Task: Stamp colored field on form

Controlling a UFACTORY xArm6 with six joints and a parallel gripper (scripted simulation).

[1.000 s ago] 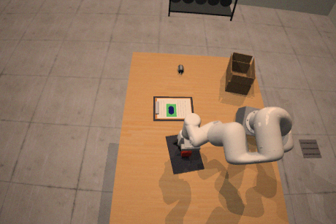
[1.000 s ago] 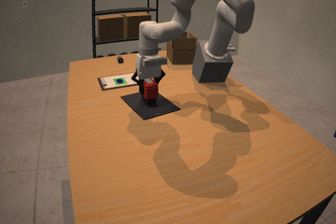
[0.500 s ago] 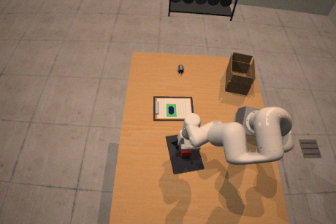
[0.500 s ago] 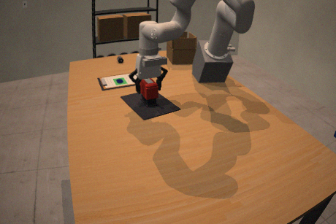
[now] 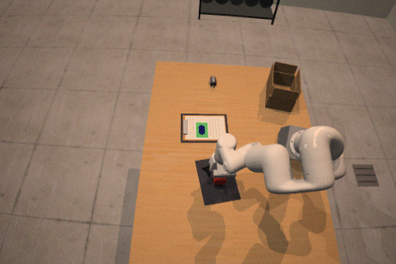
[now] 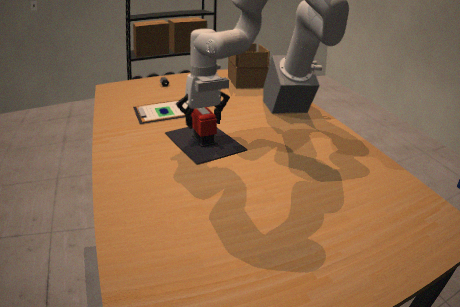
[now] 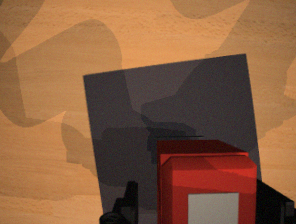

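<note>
My gripper is now 20 mm above the red stamp. Also, from my hand: small dark object 130 mm ahead, 590 mm to the right, 50 mm below; then dark mat 70 mm below; then form 130 mm ahead, 270 mm to the right, 60 mm below.
</note>
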